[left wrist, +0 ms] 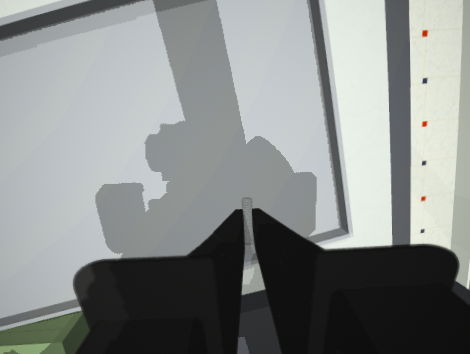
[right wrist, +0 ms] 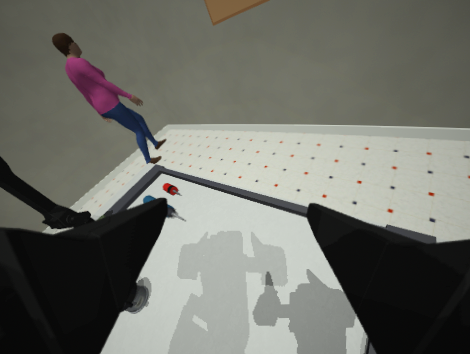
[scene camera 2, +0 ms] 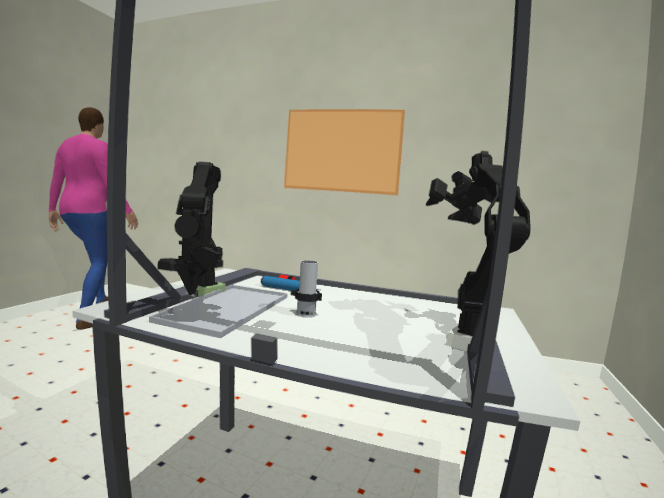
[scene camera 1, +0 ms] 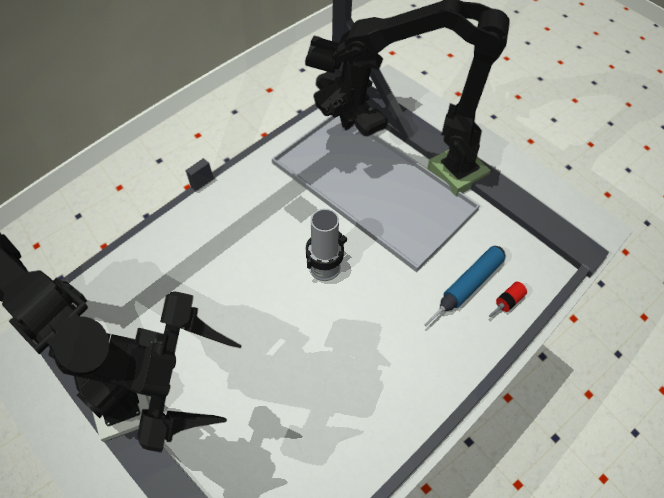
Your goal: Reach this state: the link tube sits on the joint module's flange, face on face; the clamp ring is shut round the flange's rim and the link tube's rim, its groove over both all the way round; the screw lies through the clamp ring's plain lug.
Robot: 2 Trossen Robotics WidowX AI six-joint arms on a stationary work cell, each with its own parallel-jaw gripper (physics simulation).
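Frame: origin at the left arm's base, x ahead, y left, z up, level; centimetres.
Seen in the pictures: left gripper, fingertip midpoint: (left wrist: 247, 216) (scene camera 2: 191, 294) (scene camera 1: 345, 128); right gripper, fingertip midpoint: (right wrist: 239, 207) (scene camera 2: 437, 211) (scene camera 1: 233, 383); left arm's base, origin of the base link: (scene camera 2: 204, 283) (scene camera 1: 460, 164); right arm's base, origin of the base link: (scene camera 2: 472, 332) (scene camera 1: 119, 404).
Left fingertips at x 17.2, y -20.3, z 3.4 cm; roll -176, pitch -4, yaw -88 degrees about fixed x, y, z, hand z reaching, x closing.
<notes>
Offsets run from my left fingertips to a thing's top centre. "*": to the spot under its first point.
The grey link tube @(dx +21.8, dy +24.7, dz +9.5 cm) (scene camera 1: 324, 238) (scene camera 2: 308, 276) stands upright on the joint module @(dx +21.8, dy +24.7, dz -0.1 cm) (scene camera 1: 325, 274) (scene camera 2: 306, 307). The black clamp ring @(dx +21.5, dy +24.6, dz +0.6 cm) (scene camera 1: 325, 263) (scene camera 2: 308, 296) lies round their junction, with lugs sticking out; whether its groove is over both rims all round is too small to tell. My left gripper (scene camera 1: 347, 126) (scene camera 2: 191, 293) (left wrist: 247, 216) is shut on the screw @(dx -0.5, dy +0.0, dz +0.7 cm) (left wrist: 247, 204), whose threaded end sticks out beyond the fingertips, above the tray; the fingers hide its head. My right gripper (scene camera 1: 232, 383) (scene camera 2: 438, 210) (right wrist: 239, 207) is open and empty, raised on its own side, away from the assembly.
The shallow grey tray @(dx +1.1, dy +12.8, dz -4.9 cm) (scene camera 1: 429, 230) (scene camera 2: 252, 300) (left wrist: 75, 125) lies beside the left arm's green base (scene camera 1: 474, 179). A blue driver @(* dx -0.3, dy +44.7, dz -2.5 cm) (scene camera 1: 476, 276) (scene camera 2: 279, 283) and a short red driver @(dx -2.7, dy +51.7, dz -3.1 cm) (scene camera 1: 513, 294) (right wrist: 170, 189) lie on the table. A dark block @(dx +32.7, dy -8.7, dz -0.8 cm) (scene camera 1: 200, 175) (scene camera 2: 264, 349) is at the table's edge.
</notes>
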